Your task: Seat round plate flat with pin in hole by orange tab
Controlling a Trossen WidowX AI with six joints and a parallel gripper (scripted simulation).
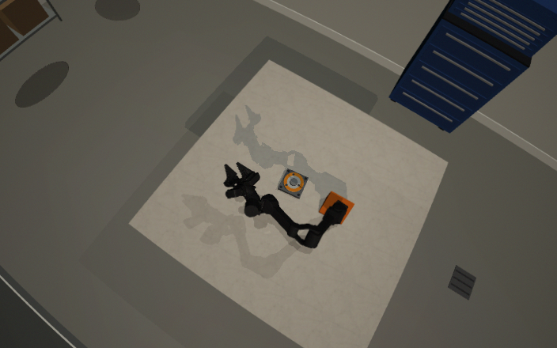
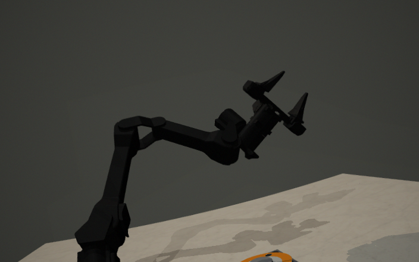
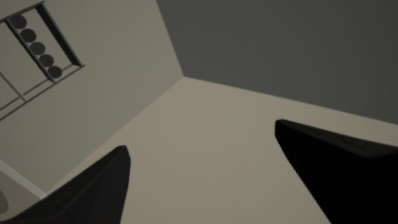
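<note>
Right now my gripper tip is 32 cm above the round plate, 25 cm past it and 20 cm to the left of it. Round my gripper tip: square base 33 cm below, 23 cm behind, 20 cm to the right.
</note>
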